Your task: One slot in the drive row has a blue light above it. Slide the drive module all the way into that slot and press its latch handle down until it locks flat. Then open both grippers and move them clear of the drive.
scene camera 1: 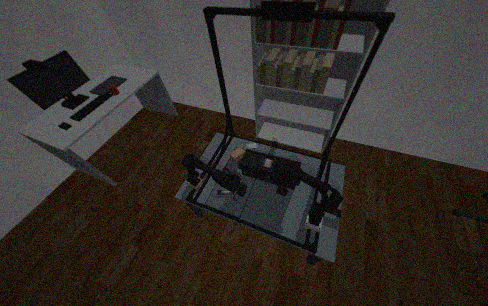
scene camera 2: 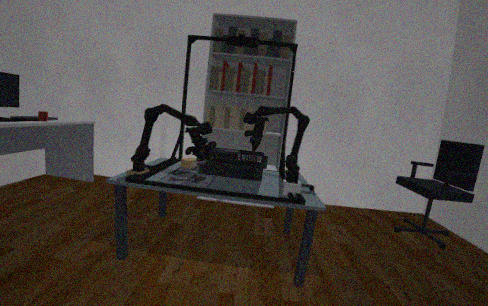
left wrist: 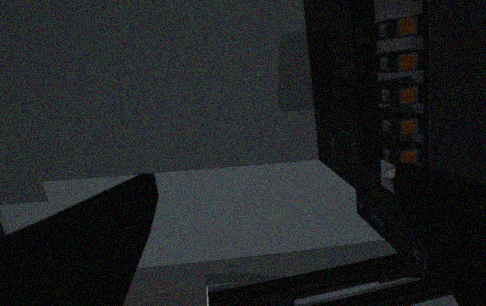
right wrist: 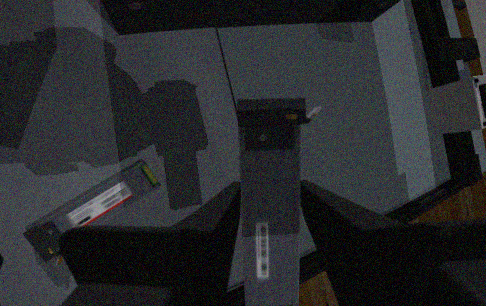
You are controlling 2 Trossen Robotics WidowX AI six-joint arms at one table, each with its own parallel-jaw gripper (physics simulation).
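Places are measured from the left arm's base along level axes (x ahead, y left, z up), in centimetres.
Pixels of known places: left gripper, between the fingertips: (scene camera 1: 284,184) (scene camera 2: 253,150) (left wrist: 275,180); right gripper, between the fingertips: (scene camera 2: 206,160) (right wrist: 269,187); left arm's base, origin of its link: (scene camera 1: 314,220) (scene camera 2: 292,181); right arm's base, origin of its link: (scene camera 1: 195,181) (scene camera 2: 138,170).
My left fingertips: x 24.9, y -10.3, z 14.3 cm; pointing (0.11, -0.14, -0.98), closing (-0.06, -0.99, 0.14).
Note:
For each thing: its top centre in the pictures, then the offset to it from my left fingertips. "*": a spot on its surface instead.
- dark chassis, centre of its top: (scene camera 2: 233,150) (scene camera 1: 270,163) dx +14.7, dy -15.9, dz -4.1 cm
- grey drive module, centre of its top: (right wrist: 297,223) dx +27.0, dy +13.7, dz -5.8 cm
- second module, centre of its top: (right wrist: 98,213) dx +41.8, dy +12.7, dz -20.5 cm
- tan block, centre of its top: (scene camera 2: 190,159) (scene camera 1: 237,152) dx +47.8, dy -23.7, dz -15.5 cm
- black frame, a spot on its surface: (scene camera 1: 218,70) (scene camera 2: 186,77) * dx +63.1, dy -42.1, dz +48.1 cm
The dark chassis (scene camera 1: 255,162) (scene camera 2: 230,169) (right wrist: 250,12) stands on the table. Its drive row shows in the left wrist view as a column of orange-marked latches (left wrist: 408,95); no blue light can be made out. My right gripper (scene camera 2: 195,150) (right wrist: 269,187) is shut on the grey drive module (right wrist: 270,165), which has a barcode label and an orange mark at its far end. It is held in front of the chassis, apart from it. The slot and the latch's exact angle cannot be made out. My left gripper (scene camera 2: 255,145) (left wrist: 275,180) is open and empty, by the chassis's right part.
A second module (right wrist: 100,204) with a red-edged label and green connector lies on the table, left in the right wrist view. A tan block (scene camera 1: 237,153) (scene camera 2: 189,162) stands left of the chassis. A black frame (scene camera 1: 218,70) (scene camera 2: 185,75) surrounds the table; a bookshelf (scene camera 1: 254,60) is behind.

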